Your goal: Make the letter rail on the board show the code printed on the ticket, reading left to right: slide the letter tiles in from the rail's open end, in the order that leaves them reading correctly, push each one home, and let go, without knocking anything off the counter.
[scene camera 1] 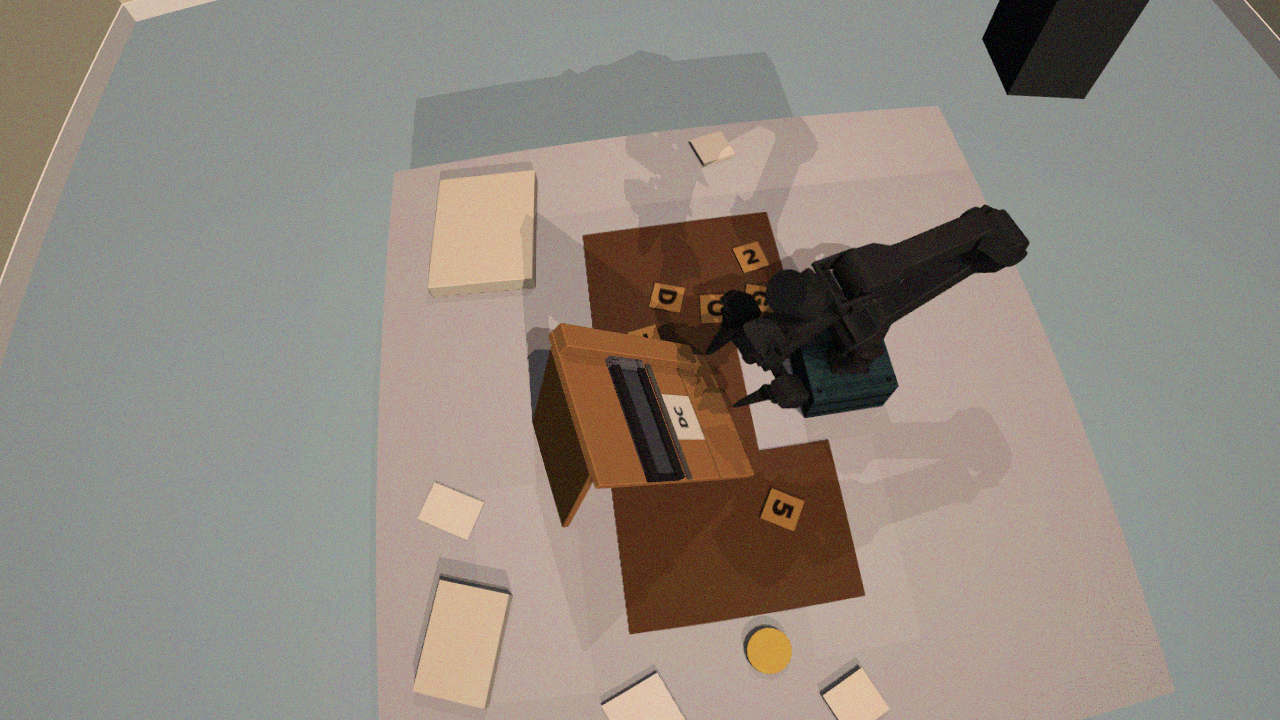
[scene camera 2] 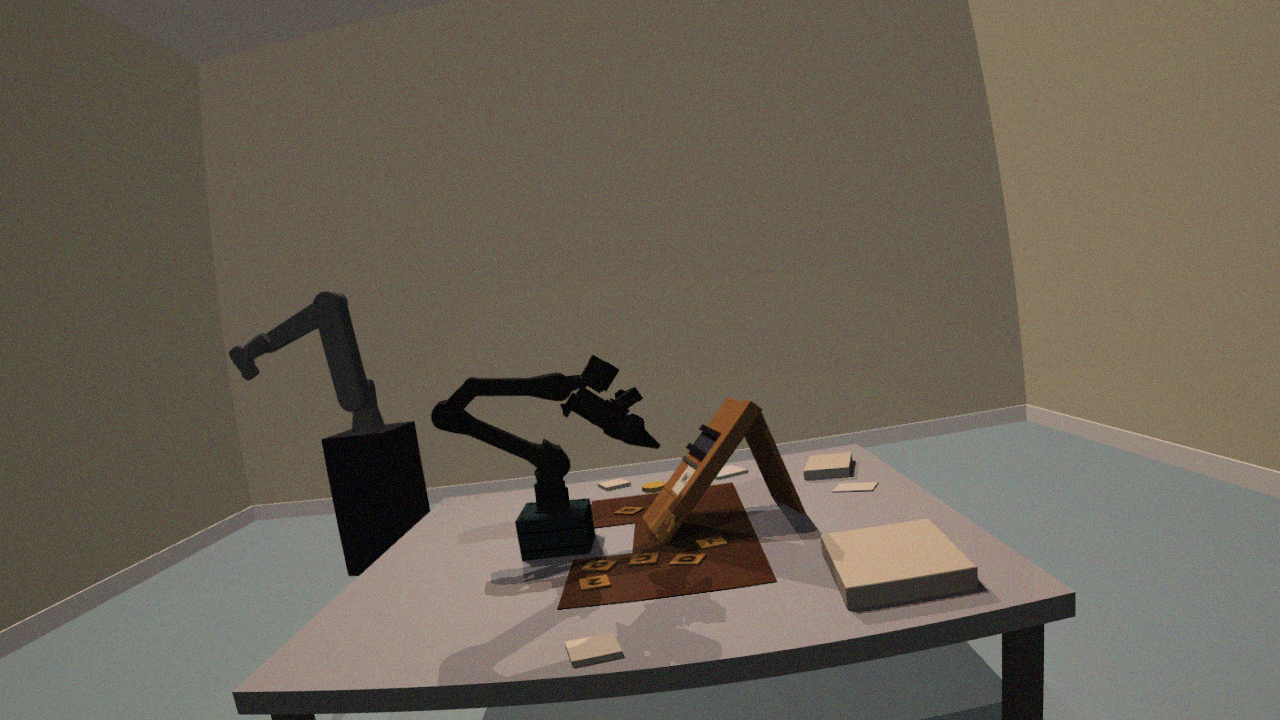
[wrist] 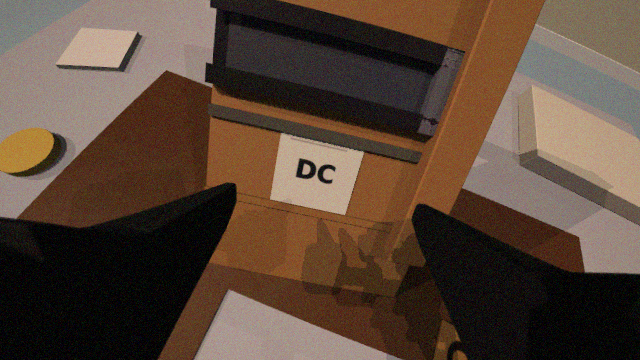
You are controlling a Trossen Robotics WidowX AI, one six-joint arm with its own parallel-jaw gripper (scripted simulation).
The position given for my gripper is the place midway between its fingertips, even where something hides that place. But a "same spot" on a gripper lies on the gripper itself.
My gripper shows in scene camera 1, in scene camera 2 (653,444) and in the wrist view. A cream box shows in scene camera 1, in scene camera 2 and in the wrist view (573,148). One and the same spot on my gripper: (scene camera 1: 730,324) is (wrist: 606,289). One and the same spot on the cream box: (scene camera 1: 484,240) is (scene camera 2: 883,543).
